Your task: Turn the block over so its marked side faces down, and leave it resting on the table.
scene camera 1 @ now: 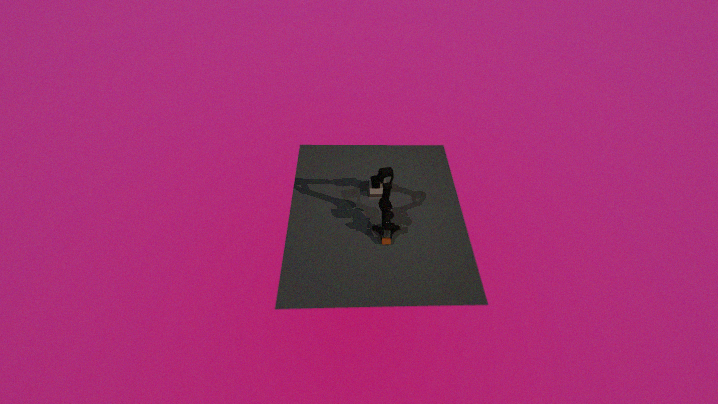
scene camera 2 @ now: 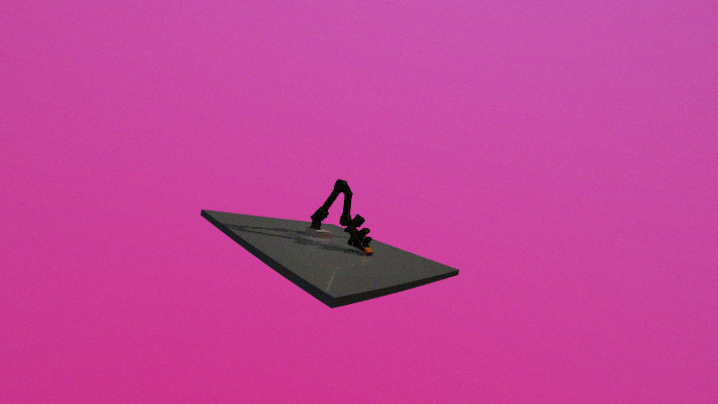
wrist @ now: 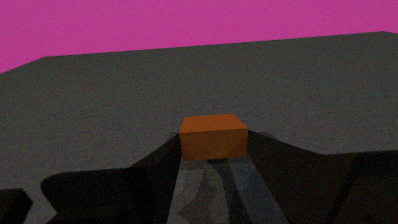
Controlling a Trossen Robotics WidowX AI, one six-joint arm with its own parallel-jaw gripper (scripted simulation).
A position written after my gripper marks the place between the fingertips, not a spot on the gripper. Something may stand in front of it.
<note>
In view: my gripper (wrist: 211, 135) and an orange block (wrist: 212, 136).
</note>
